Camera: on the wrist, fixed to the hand. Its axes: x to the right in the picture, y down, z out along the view.
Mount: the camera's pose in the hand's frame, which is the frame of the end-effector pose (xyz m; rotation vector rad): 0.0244 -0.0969 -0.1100 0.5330 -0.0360 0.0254
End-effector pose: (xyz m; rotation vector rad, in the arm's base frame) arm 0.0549 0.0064 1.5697 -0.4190 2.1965 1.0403
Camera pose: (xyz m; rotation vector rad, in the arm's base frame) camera 0.0416 -0.1402 1.5495 -0.1275 2.3364 0.4347
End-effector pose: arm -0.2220 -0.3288 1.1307 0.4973 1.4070 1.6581
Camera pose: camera -0.2843 -0.3755 1.0041 0.8400 1.8234 1.2722
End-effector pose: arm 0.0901 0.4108 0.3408 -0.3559 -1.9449 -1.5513
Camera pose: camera 0.0495 0.2760 0.2933 -0.1785 -2.2733 -0.9585
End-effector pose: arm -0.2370 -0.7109 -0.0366 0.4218 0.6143 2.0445
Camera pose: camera -0.2399 -0.6752 -0.1808 0.7748 1.1399 1.8738
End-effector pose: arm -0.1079 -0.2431 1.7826 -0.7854 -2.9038 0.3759
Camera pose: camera -0.1569 -0.2887 1.9153 -0.7226 -2.6197 1.1114
